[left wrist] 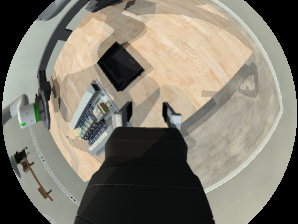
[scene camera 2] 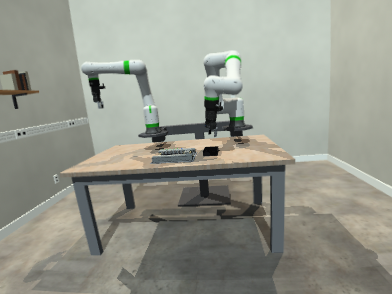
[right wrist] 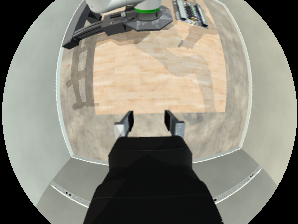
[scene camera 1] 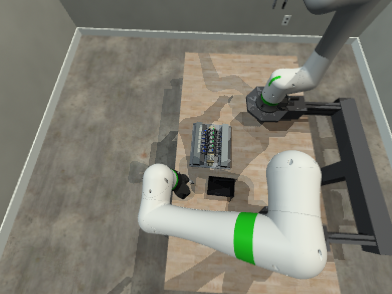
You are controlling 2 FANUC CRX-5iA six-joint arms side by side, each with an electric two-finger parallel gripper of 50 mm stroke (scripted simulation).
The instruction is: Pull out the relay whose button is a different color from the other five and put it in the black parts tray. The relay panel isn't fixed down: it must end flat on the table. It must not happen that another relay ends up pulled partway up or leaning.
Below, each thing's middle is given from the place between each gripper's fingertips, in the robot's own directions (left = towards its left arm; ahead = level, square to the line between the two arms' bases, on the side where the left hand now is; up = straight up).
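Labels:
The black parts tray (left wrist: pixel 116 64) is 101 cm to the left of my right gripper, 43 cm below it and 27 cm ahead of it. My right gripper is 42 cm above the relay panel (scene camera 1: pixel 199 156), 73 cm to the right of it and 34 cm short of it.
For my left hand, the black parts tray is 3 cm to the right of my left hand, 20 cm behind it and 17 cm below it, and the relay panel is 13 cm behind my left hand, 17 cm below it and 31 cm to the right of it.

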